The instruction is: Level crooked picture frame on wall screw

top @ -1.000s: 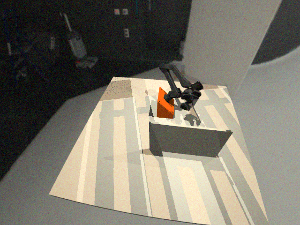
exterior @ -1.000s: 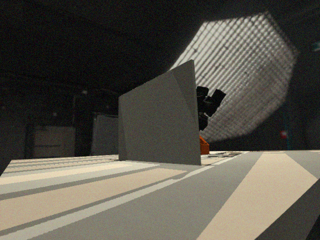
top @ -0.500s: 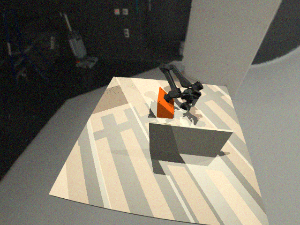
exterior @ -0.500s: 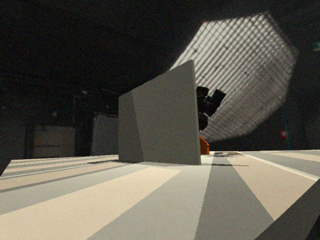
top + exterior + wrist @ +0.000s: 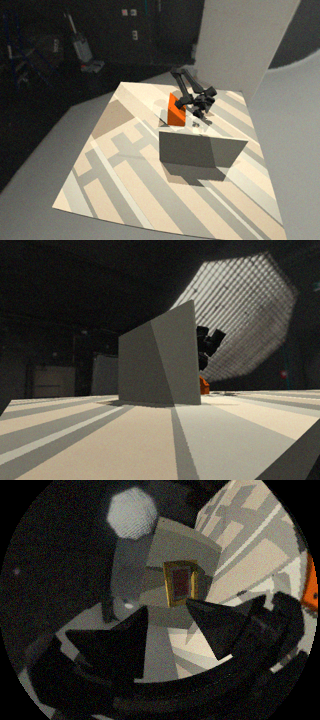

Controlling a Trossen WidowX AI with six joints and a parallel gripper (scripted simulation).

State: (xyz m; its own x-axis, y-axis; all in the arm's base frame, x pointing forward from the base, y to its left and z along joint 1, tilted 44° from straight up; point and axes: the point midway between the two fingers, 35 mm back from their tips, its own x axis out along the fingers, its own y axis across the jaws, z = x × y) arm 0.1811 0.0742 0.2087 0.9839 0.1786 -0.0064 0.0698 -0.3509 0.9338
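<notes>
Now: the picture frame 190 mm ahead of my gripper tip and 90 mm below it. Round my gripper tip: wall panel: 200 mm ahead, 90 mm below.
</notes>
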